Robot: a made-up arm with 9 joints. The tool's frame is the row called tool. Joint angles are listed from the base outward.
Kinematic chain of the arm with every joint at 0, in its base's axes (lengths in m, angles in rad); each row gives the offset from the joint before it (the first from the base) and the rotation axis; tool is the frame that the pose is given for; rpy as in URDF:
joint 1: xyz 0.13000 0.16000 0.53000 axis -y
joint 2: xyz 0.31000 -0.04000 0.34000 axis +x
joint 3: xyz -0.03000 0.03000 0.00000 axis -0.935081 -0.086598 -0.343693
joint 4: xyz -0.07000 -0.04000 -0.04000 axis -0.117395 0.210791 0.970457
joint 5: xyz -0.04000 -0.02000 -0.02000 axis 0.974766 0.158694 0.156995
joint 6: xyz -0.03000 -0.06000 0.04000 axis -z
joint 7: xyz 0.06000 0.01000 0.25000 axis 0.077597 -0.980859 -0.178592
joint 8: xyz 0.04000 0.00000 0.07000 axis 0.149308 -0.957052 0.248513
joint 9: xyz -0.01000 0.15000 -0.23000 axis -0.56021 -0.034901 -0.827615
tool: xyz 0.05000 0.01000 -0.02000 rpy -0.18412 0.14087 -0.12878
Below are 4 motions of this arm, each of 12 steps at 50 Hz.
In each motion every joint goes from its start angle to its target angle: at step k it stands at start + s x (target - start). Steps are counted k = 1, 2, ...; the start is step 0. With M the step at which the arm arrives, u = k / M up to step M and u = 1 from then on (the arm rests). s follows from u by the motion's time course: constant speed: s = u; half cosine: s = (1 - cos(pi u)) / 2; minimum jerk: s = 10 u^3 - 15 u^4 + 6 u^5.
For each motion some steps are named. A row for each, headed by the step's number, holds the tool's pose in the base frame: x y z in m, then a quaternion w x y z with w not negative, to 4 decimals.
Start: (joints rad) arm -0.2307 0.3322 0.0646 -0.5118 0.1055 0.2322 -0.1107 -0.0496 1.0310
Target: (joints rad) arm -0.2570 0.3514 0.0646 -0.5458 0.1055 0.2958 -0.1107 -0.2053 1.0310
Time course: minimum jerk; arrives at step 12
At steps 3, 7, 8, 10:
3: 0.4536 0.0708 0.8523 0.6015 -0.1875 0.4199 -0.6532
7: 0.4435 0.0747 0.8505 0.5688 -0.1929 0.4715 -0.6457
8: 0.4412 0.0758 0.8504 0.5604 -0.1938 0.4841 -0.6435
10: 0.4384 0.0774 0.8505 0.5495 -0.1948 0.5001 -0.6403

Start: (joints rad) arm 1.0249 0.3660 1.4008 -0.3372 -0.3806 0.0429 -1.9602 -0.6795 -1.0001
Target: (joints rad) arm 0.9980 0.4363 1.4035 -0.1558 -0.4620 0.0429 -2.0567 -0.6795 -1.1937
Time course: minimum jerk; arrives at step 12
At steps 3, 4, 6, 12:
3: -0.0163 0.5672 0.9087 0.6055 0.6386 0.3573 -0.3129
4: -0.0161 0.5679 0.9101 0.5996 0.6420 0.3603 -0.3139
6: -0.0153 0.5698 0.9135 0.5834 0.6508 0.3676 -0.3178
12: -0.0139 0.5726 0.9175 0.5563 0.6642 0.3770 -0.3276

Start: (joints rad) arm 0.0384 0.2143 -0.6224 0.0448 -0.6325 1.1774 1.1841 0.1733 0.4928
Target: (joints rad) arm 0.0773 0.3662 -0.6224 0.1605 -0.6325 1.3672 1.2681 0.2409 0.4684
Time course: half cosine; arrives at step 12
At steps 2, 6, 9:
2: 0.4651 -0.1834 1.1168 0.4437 -0.1127 -0.4076 -0.7901
6: 0.4428 -0.2124 1.1135 0.4161 -0.1015 -0.4097 -0.8054
9: 0.4243 -0.2354 1.1078 0.3936 -0.0945 -0.4093 -0.8177

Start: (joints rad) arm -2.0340 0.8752 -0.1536 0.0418 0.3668 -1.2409 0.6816 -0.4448 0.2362
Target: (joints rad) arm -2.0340 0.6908 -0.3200 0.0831 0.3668 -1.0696 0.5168 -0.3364 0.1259
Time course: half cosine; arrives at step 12
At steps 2, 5, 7, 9, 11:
2: 0.4991 0.0247 0.2702 0.6032 0.5396 0.4952 -0.3158
5: 0.4954 0.0271 0.2628 0.5978 0.5510 0.4986 -0.3006
7: 0.4921 0.0294 0.2566 0.5923 0.5612 0.5016 -0.2877
9: 0.4893 0.0314 0.2513 0.5867 0.5702 0.5042 -0.2765
11: 0.4876 0.0325 0.2483 0.5832 0.5755 0.5057 -0.2701

